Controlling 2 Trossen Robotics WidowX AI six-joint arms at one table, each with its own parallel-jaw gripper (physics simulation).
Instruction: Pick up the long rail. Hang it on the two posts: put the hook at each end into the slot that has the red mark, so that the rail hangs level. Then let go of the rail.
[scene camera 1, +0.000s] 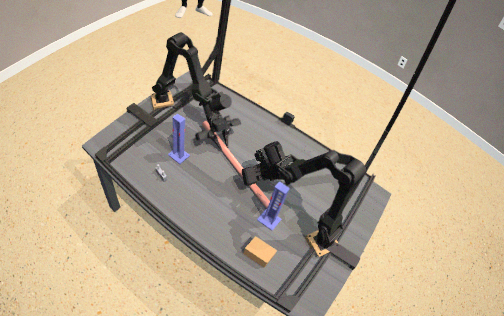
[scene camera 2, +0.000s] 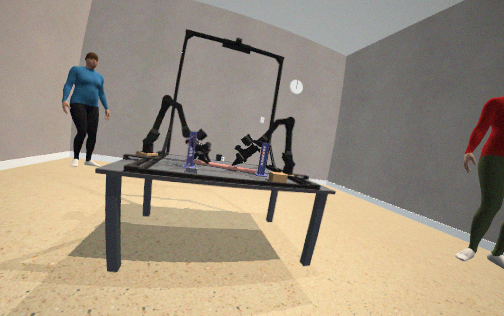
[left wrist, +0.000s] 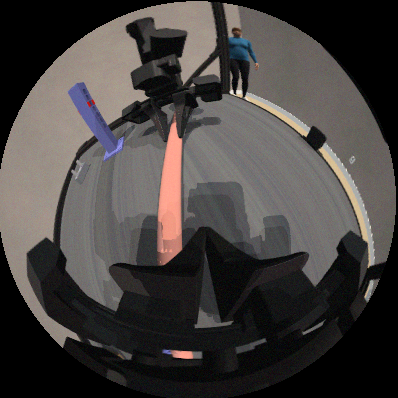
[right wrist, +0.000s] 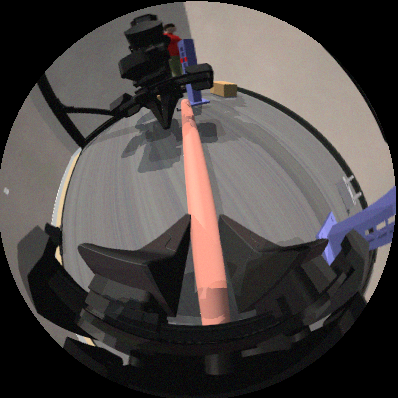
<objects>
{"left gripper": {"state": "shut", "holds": null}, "right gripper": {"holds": "salmon rail"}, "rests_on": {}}
</objects>
